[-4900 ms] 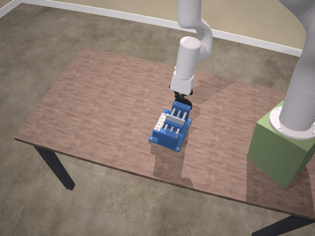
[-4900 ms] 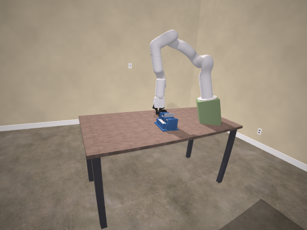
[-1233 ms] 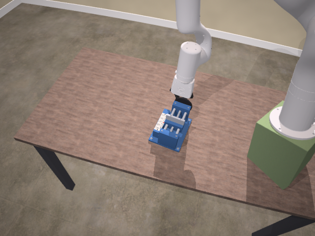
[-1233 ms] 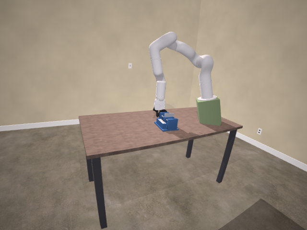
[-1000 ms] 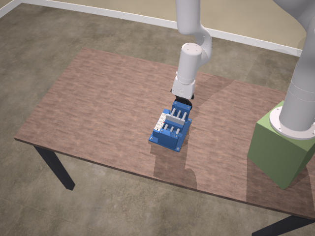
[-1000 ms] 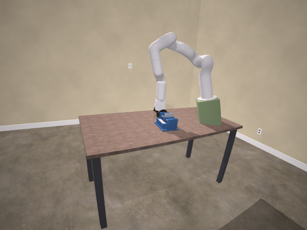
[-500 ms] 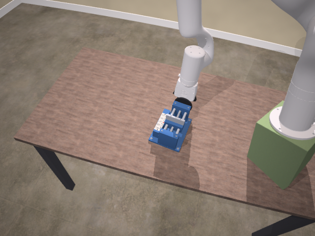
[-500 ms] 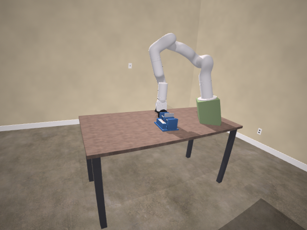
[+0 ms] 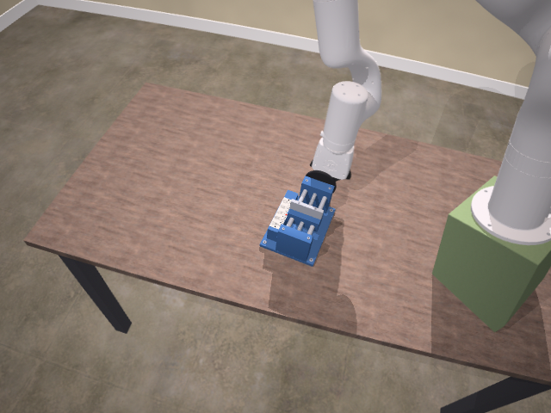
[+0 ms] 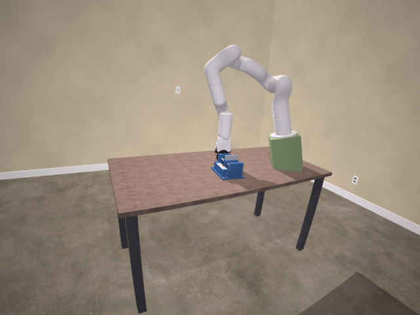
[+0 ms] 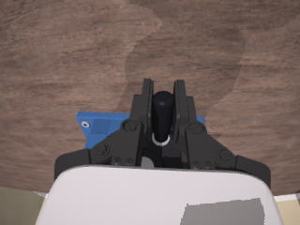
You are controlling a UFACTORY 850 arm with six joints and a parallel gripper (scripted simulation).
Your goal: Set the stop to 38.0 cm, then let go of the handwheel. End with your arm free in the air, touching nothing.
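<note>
My hand is 2 cm to the right of the black handwheel, 1 cm below it and 1 cm short of it. Also, from my hand: grey stop block 16 cm to the left, 4 cm ahead, 4 cm above.
</note>
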